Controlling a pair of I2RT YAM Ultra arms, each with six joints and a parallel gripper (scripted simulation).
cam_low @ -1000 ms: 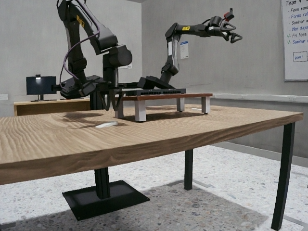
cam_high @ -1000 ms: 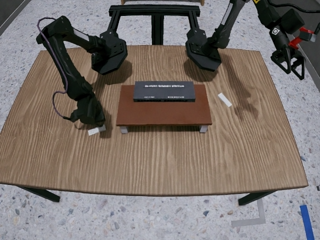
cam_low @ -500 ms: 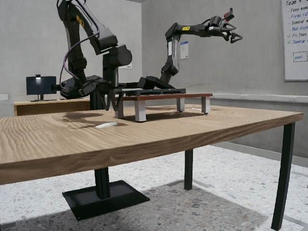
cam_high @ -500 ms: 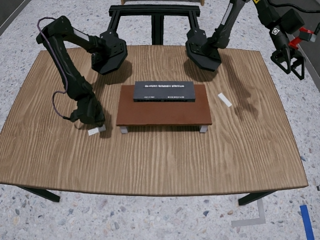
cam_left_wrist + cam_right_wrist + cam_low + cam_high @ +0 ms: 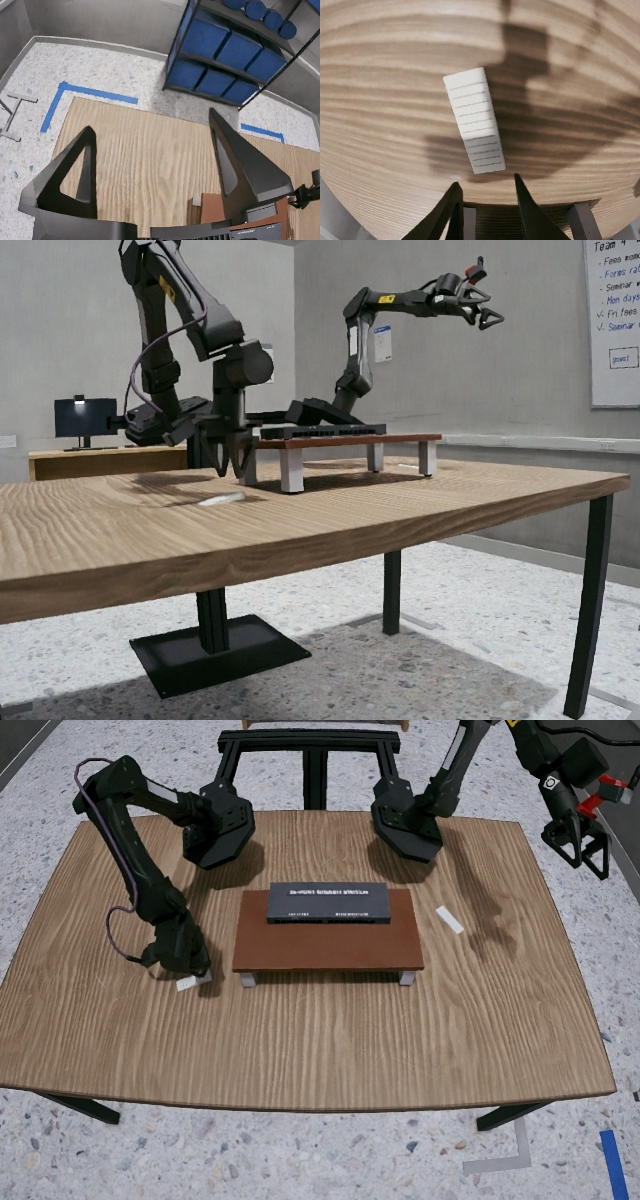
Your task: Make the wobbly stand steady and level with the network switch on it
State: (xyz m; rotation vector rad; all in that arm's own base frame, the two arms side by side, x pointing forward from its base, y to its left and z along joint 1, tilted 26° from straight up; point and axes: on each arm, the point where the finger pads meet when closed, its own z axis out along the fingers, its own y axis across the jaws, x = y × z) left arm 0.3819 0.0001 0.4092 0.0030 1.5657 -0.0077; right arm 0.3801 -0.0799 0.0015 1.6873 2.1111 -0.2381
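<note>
Right now my right hand is 31 cm to the right of the network switch, 13 cm past it and 7 cm below it. The rest, counted from my right hand: brown stand 31 cm to the left, 7 cm behind.
</note>
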